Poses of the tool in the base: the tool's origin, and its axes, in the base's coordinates. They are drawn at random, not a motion.
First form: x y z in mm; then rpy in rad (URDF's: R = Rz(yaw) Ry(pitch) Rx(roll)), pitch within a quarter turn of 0, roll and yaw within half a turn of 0.
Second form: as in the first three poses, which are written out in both.
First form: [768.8, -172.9, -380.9, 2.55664, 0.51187, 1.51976]
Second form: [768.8, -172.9, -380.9, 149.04, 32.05, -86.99]
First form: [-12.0, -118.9, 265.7, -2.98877, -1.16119, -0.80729]
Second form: [-12.0, -118.9, 265.7, 125.61, 47.46, 65.96]
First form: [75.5, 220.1, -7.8, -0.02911, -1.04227, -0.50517]
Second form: [75.5, 220.1, -7.8, -41.33, -47.84, -48.89]
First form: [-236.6, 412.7, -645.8, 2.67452, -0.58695, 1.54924]
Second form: [-236.6, 412.7, -645.8, -146.90, 27.44, -88.84]
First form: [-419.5, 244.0, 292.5, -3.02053, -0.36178, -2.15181]
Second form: [-419.5, 244.0, 292.5, 158.81, -5.27, 121.03]
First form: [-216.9, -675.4, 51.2, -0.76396, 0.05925, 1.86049]
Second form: [-216.9, -675.4, 51.2, 12.26, -42.47, 112.74]
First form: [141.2, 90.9, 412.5, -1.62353, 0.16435, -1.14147]
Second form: [141.2, 90.9, 412.5, -97.00, 64.74, 15.77]
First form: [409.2, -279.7, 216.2, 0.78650, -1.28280, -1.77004]
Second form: [409.2, -279.7, 216.2, -75.99, -34.04, -93.89]
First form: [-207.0, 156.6, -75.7, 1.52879, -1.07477, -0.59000]
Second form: [-207.0, 156.6, -75.7, 88.59, -35.91, 60.77]
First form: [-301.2, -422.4, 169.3, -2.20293, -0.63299, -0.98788]
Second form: [-301.2, -422.4, 169.3, -162.27, 59.99, 27.45]
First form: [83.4, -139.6, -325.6, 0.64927, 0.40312, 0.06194]
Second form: [83.4, -139.6, -325.6, 38.56, 20.44, -11.54]
